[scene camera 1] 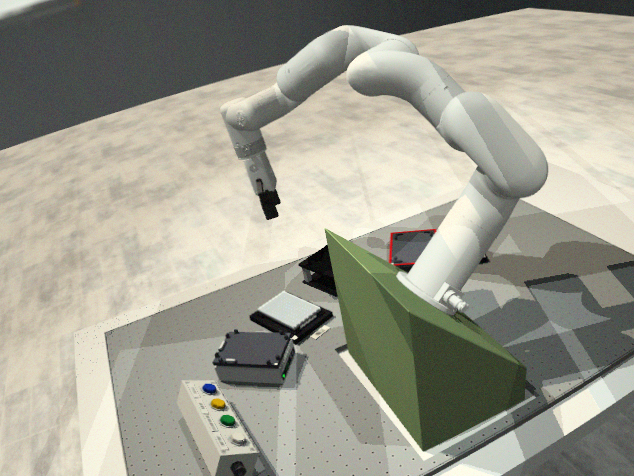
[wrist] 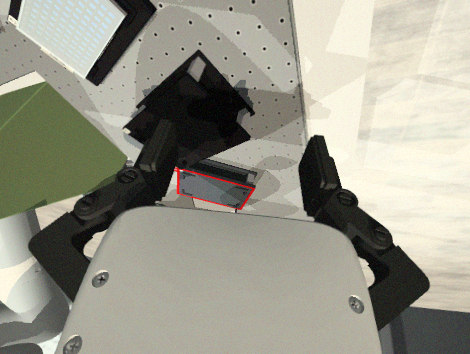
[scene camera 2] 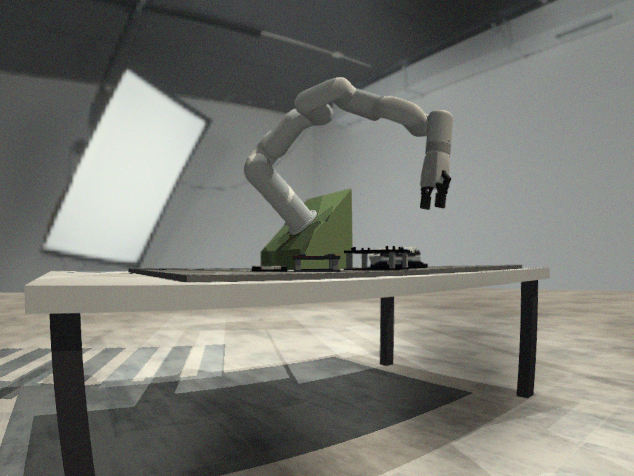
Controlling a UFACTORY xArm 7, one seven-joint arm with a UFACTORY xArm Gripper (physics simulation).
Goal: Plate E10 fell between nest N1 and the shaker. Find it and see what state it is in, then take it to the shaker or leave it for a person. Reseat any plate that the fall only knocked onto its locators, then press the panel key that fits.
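Places are measured from the arm's base along level axes (x ahead, y left, z up), in millimetres.
Pixels of known places: gripper, between the fingertips: (scene camera 1: 274,211) (wrist: 240,143) (scene camera 2: 432,208); arm's base, origin of its link: (scene camera 1: 425,295) (wrist: 1,203) (scene camera 2: 303,223).
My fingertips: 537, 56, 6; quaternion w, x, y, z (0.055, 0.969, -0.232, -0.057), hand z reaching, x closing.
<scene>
For each thing: its top centre in the pictures, then the offset to it from my fingertips, as dx, dy, dz. "spot": a spot on its surface instead.
- pale many-welled plate, centre of its top: (wrist: 65,22) (scene camera 1: 288,308) -203, +92, -145
- low black nest, centre of its top: (wrist: 71,18) (scene camera 1: 289,311) (scene camera 2: 399,262) -203, +92, -155
- shaker, a spot on its surface: (scene camera 1: 253,350) spot: -320, +225, -121
- key panel, centre of its top: (scene camera 1: 208,410) (scene camera 2: 393,247) -458, +366, -92
- red-outlined platform, centre of its top: (wrist: 212,193) (scene camera 1: 413,244) (scene camera 2: 315,254) -204, -269, -130
My gripper (scene camera 1: 270,214) (scene camera 2: 432,203) (wrist: 240,143) is open and empty, high above the table's far side. A pale many-welled plate (scene camera 1: 289,308) (wrist: 72,35) lies on a low black nest (scene camera 1: 313,327) (wrist: 120,45); more black base shows along one side of it in the wrist view. Whether it sits fully on its locators I cannot tell. The shaker (scene camera 1: 253,350), a grey box with a dark top and a green light, bears no plate. The key panel (scene camera 1: 204,427) has blue, yellow, green and white keys. No plate label is readable.
A raised black stand (scene camera 1: 320,268) (wrist: 200,107) lies below the gripper, partly behind the green pedestal (scene camera 1: 378,327) (scene camera 2: 335,220) (wrist: 45,145). A red-outlined platform (scene camera 1: 409,246) (wrist: 212,190) stands beyond it, partly hidden by the arm in scene camera 1.
</scene>
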